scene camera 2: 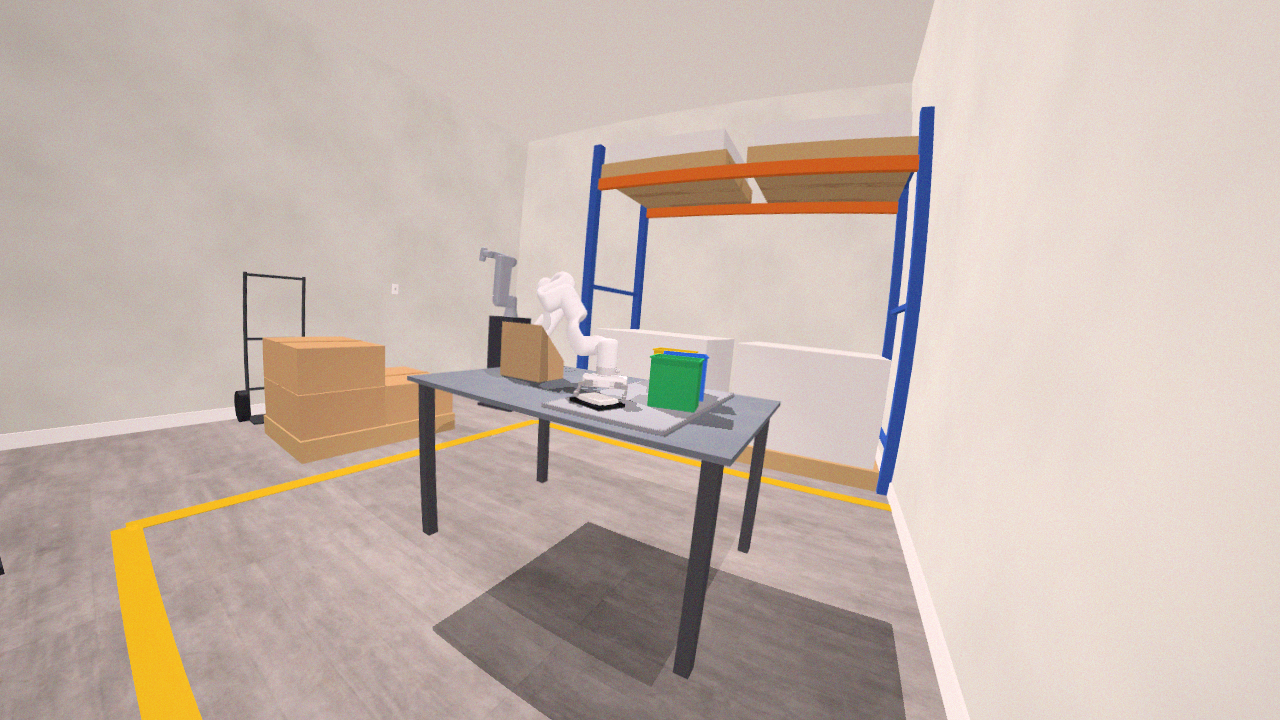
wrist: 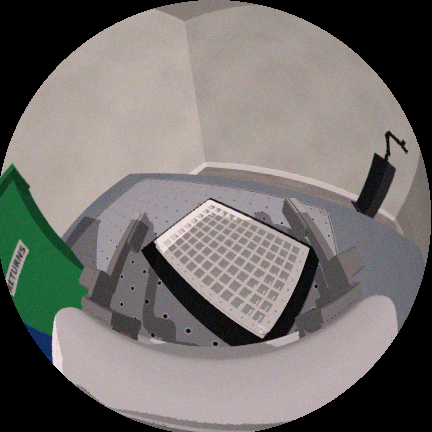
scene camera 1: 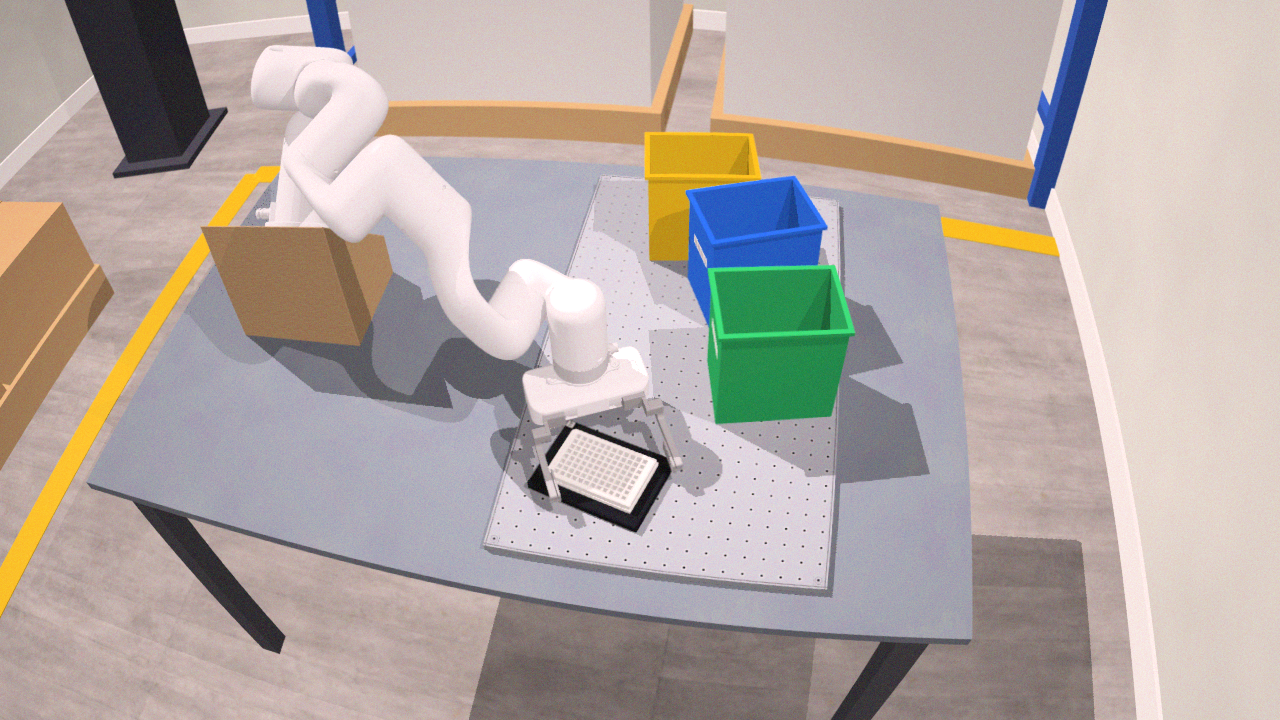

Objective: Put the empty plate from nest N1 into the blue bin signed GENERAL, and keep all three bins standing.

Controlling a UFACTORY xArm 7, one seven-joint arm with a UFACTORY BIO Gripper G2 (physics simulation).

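Frame: origin at the arm's base, x right, y ahead, z up, level; metres.
Seen in the pictures: end effector, tool point: (scene camera 2: 600, 395) (wrist: 213, 225) (scene camera 1: 612, 471); arm's base, origin of the base link: (scene camera 2: 535, 340) (scene camera 1: 299, 230).
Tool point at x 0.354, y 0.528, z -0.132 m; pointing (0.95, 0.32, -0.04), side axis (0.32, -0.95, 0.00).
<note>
Pixels of each thing's top centre, then the offset from my tool point to it. Level surfaces: height alone.
- white gridded plate, middle of its top: (wrist: 229, 248) (scene camera 1: 600, 466) (scene camera 2: 597, 396) dx -0.014, dy -0.017, dz -0.009 m
- blue bin, middle of its top: (scene camera 1: 756, 207) (scene camera 2: 685, 353) dx -0.367, dy +0.200, dz +0.145 m
- yellow bin, middle of its top: (scene camera 1: 701, 153) (scene camera 2: 676, 350) dx -0.506, dy +0.123, dz +0.145 m
- green bin, middle of its top: (scene camera 1: 780, 299) (scene camera 2: 678, 357) dx -0.172, dy +0.217, dz +0.145 m
- perforated board, its level: dz -0.035 m
- grey table, its level: dz -0.048 m
The white gridded plate (scene camera 1: 604, 467) (scene camera 2: 597, 399) (wrist: 235, 262) lies flat on a black nest (scene camera 1: 637, 517) (wrist: 185, 300). My gripper (scene camera 1: 615, 480) (wrist: 216, 212) is open wide above and around the plate, one finger beyond each side, turned at an angle to the plate's edges. The blue bin (scene camera 1: 765, 254) (scene camera 2: 704, 376) (wrist: 40, 342) stands upright between the yellow bin (scene camera 1: 666, 214) and the green bin (scene camera 1: 778, 380) (scene camera 2: 675, 383) (wrist: 40, 260). The green bin's label reads RETURNS. The blue bin's sign is too small to read, and the nest's number does not show.
The nest and bins stand on a perforated board (scene camera 1: 742, 537) (scene camera 2: 644, 420) on the grey table (scene camera 1: 358, 501). The green bin is the nearest bin to my gripper and partly hides the blue one in scene camera 1. A brown box (scene camera 1: 286, 286) (scene camera 2: 528, 351) stands near the arm's base.
</note>
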